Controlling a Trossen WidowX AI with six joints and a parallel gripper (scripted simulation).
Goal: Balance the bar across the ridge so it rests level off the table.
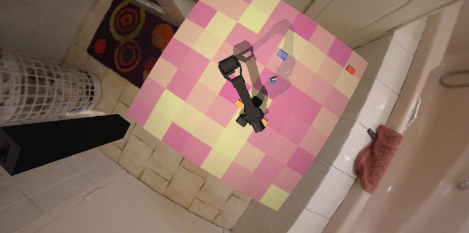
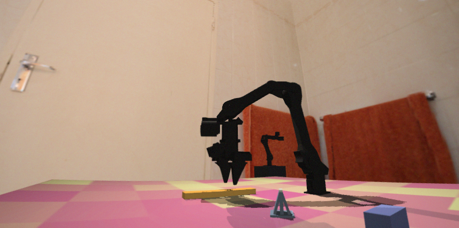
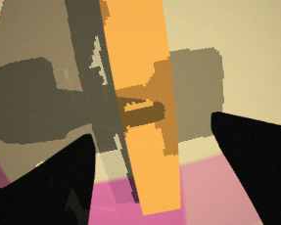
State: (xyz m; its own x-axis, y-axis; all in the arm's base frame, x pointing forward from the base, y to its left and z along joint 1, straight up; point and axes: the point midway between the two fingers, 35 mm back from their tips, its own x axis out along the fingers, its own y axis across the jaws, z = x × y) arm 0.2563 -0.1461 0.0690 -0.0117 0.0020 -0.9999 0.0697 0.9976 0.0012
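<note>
My gripper tip is now 3 cm short of the bar and 3 cm above it. Also, from my gripper tip: blue cube: 43 cm to the left, 2 cm below; then red block: 48 cm ahead, 65 cm to the left, 3 cm below.
</note>
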